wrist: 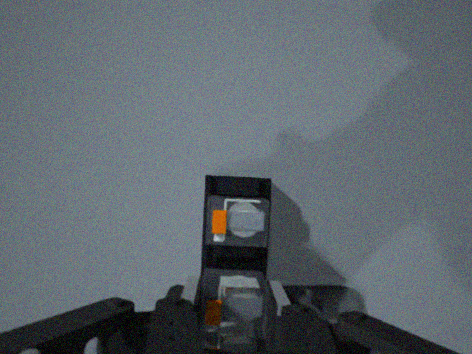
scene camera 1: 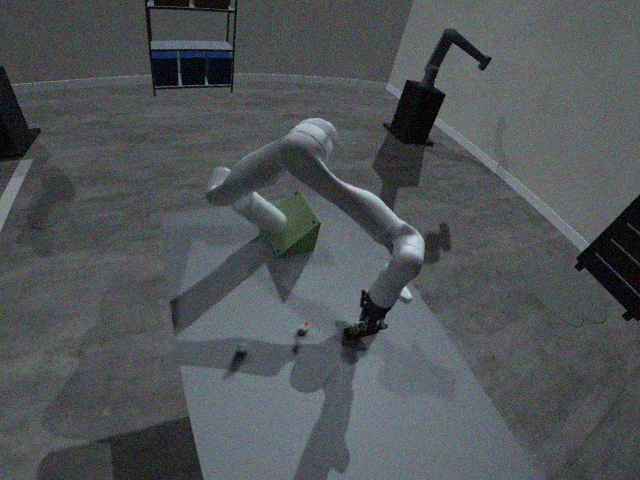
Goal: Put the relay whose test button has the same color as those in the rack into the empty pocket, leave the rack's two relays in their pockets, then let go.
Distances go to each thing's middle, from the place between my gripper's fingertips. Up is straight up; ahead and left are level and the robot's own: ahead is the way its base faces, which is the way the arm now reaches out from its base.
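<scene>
There's the black rack (wrist: 243,257), and it's 30 mm below my hand.
</scene>
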